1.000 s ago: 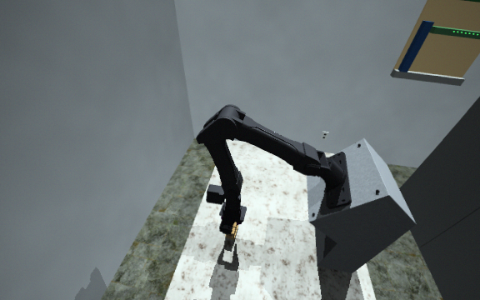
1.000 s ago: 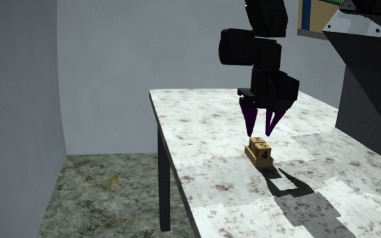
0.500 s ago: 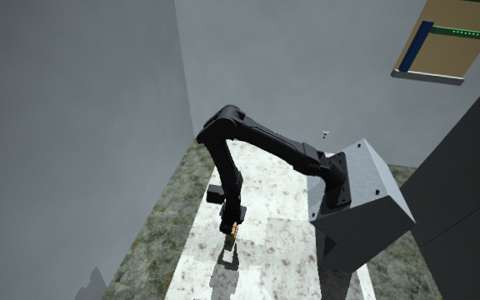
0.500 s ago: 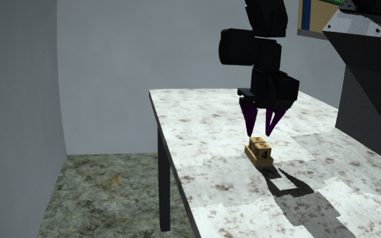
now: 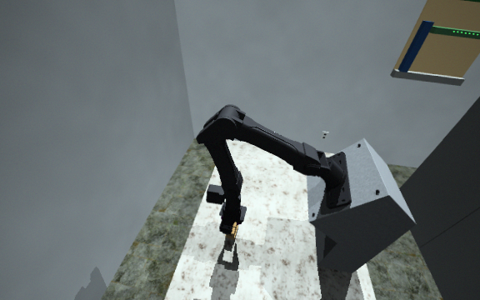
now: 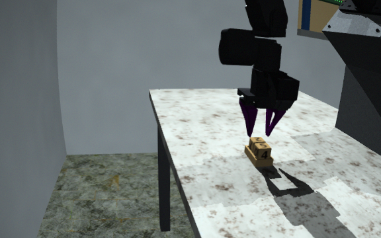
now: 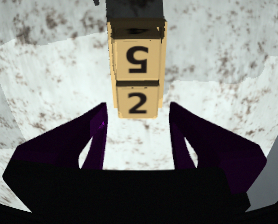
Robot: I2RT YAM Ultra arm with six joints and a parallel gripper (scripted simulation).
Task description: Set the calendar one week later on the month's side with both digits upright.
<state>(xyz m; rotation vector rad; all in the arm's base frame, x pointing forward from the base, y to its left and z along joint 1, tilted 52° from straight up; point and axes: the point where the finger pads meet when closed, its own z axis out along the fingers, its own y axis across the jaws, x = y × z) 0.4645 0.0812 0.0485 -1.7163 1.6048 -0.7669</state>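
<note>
Now: hand 30 mm above the wooden digit cube.
</note>
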